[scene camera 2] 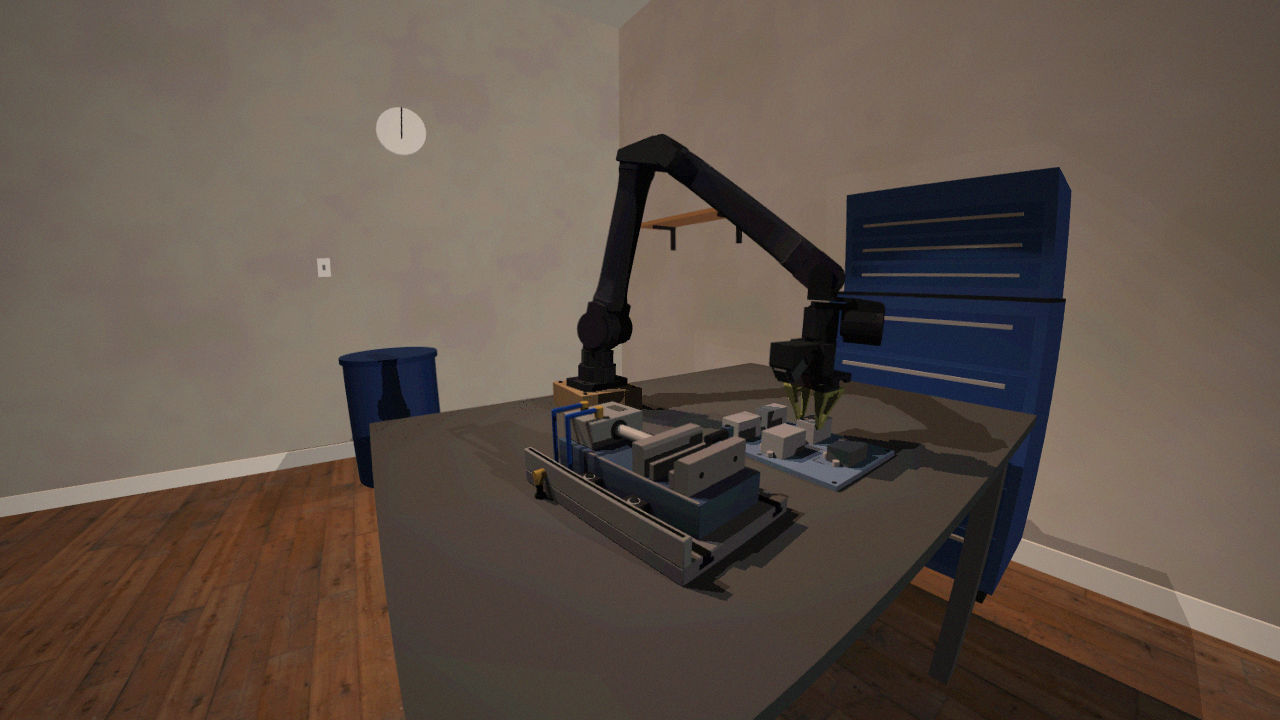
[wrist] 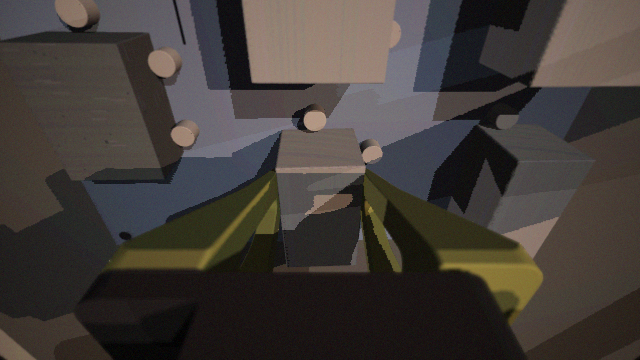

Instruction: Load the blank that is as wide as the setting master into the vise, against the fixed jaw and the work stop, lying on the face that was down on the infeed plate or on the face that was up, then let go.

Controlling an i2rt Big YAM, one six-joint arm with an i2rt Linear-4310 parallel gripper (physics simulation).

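Frame: origin at the arm's base, x ahead, y left, z up, level; metres.
Where they show: gripper, fingertip midpoint: [scene camera 2: 809, 426] [wrist: 320, 180]; arm's base, origin of the base link: [scene camera 2: 597, 384].
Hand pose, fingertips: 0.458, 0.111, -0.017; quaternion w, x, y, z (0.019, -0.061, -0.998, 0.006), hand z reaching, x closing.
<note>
Each offset is from my fingertips to the top centre of the thing, as dx, dy, dz. "*": to the spot under its first point.
My gripper [scene camera 2: 811, 424] [wrist: 320, 180] points down over the infeed plate {-0.004, -0.029, -0.026} [scene camera 2: 805, 471] [wrist: 207, 107] and is shut on a narrow grey blank {+0.002, +0.016, +0.010} [scene camera 2: 815, 432] [wrist: 320, 149]. Its yellow fingers touch the blank's two opposite sides. The blank is upright beside two pins; whether its underside touches the plate is hidden. Other pale blocks {-0.009, -0.076, +0.010} [scene camera 2: 784, 440] [wrist: 317, 40] and a darker grey block {+0.084, -0.040, -0.001} [scene camera 2: 846, 453] [wrist: 85, 110] stand on the plate. Which is the setting master I cannot tell. The vise {-0.065, -0.327, +0.065} [scene camera 2: 657, 490] has its two jaws apart, with the outer jaw [scene camera 2: 709, 465] near its front end. The work stop is not clear.
Short round pins [wrist: 314, 120] [wrist: 371, 151] stand beside the held blank. Another grey block {-0.092, +0.027, +0.010} [wrist: 545, 185] is to the right in the wrist view. A long rail {-0.066, -0.416, +0.016} [scene camera 2: 608, 514] runs along the vise's near side. Blue handles {* -0.175, -0.392, +0.041} [scene camera 2: 555, 434] stand at the vise's rear.
</note>
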